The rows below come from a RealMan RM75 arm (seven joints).
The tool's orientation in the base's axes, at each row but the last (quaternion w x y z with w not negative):
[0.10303, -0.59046, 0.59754, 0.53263]
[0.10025, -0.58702, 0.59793, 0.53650]
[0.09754, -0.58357, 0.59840, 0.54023]
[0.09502, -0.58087, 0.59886, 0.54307]
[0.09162, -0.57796, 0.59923, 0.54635]
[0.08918, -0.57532, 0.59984, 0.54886]
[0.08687, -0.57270, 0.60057, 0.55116]
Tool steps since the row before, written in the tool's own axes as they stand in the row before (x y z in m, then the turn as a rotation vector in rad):
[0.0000, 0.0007, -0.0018, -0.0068, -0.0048, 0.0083]
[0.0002, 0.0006, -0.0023, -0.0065, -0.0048, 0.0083]
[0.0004, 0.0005, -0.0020, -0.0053, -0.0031, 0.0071]
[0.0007, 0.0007, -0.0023, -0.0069, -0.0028, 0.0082]
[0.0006, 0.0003, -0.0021, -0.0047, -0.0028, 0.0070]
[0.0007, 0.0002, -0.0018, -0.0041, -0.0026, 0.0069]
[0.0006, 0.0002, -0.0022, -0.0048, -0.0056, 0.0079]
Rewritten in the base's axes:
[0.0003, -0.0016, 0.0011, 0.0016, 0.0116, -0.0008]
[0.0006, -0.0020, 0.0011, 0.0015, 0.0114, -0.0010]
[0.0005, -0.0019, 0.0008, 0.0004, 0.0094, -0.0005]
[0.0004, -0.0023, 0.0008, 0.0001, 0.0111, 0.0004]
[0.0007, -0.0020, 0.0005, 0.0000, 0.0089, -0.0008]
[0.0006, -0.0018, 0.0003, -0.0002, 0.0084, -0.0011]
[0.0008, -0.0021, 0.0005, 0.0018, 0.0103, -0.0026]

